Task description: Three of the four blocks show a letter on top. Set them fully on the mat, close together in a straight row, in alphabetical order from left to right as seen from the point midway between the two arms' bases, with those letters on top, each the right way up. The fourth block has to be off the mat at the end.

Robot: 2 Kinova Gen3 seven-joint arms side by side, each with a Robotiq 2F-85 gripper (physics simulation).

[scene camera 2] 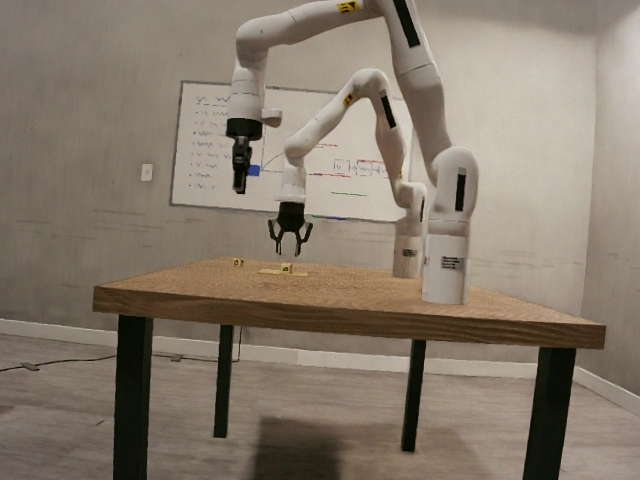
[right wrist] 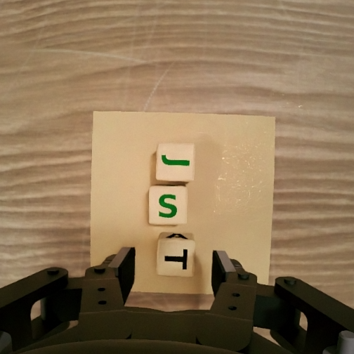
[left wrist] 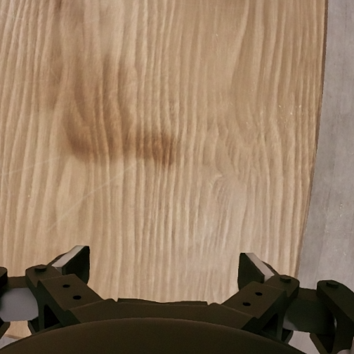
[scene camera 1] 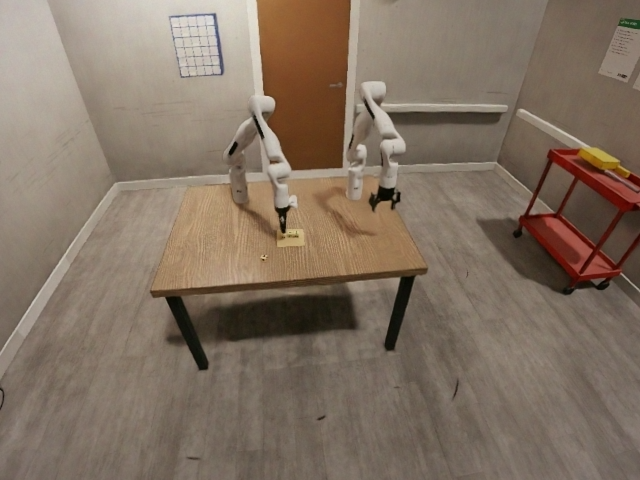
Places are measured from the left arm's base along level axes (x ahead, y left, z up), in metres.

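Pixels of known places: left gripper, fingertip midpoint: (scene camera 2: 238, 192) (scene camera 1: 383, 210); right gripper, fingertip midpoint: (scene camera 2: 287, 255) (scene camera 1: 283, 229); left arm's base, link origin: (scene camera 2: 442, 301) (scene camera 1: 353, 196); right arm's base, link origin: (scene camera 2: 405, 277) (scene camera 1: 241, 199).
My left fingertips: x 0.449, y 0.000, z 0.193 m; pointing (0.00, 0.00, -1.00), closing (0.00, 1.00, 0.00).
Ahead of a thing's pixels: the offset from my left fingertips to its top centre. Level surfaces: height alone.
In the right wrist view, the J block (right wrist: 175, 162), S block (right wrist: 168, 205) and T block (right wrist: 175, 255) stand in a slightly uneven row on the mat {0.434 m right, 0.121 m back, 0.189 m down} (right wrist: 240, 200) (scene camera 1: 290, 242) (scene camera 2: 266, 271), with small gaps. S sits a little left of the others. J and T have their tops toward the picture's right; S is a quarter turn different. The fourth block {0.579 m right, 0.023 m ahead, 0.168 m down} (scene camera 1: 264, 257) (scene camera 2: 237, 262) is on the table, off the mat. My right gripper (right wrist: 173, 264) (scene camera 1: 283, 231) (scene camera 2: 288, 254) is open above the T end. My left gripper (left wrist: 164, 266) (scene camera 1: 384, 208) (scene camera 2: 239, 191) is open, high above the table.
The wooden table {0.194 m down} (scene camera 1: 222, 268) (scene camera 2: 361, 310) carries both arms. In the left wrist view, the table's edge runs down the right side, with floor (left wrist: 335, 175) beyond. A red cart (scene camera 1: 560, 240) stands apart at the right in scene camera 1.
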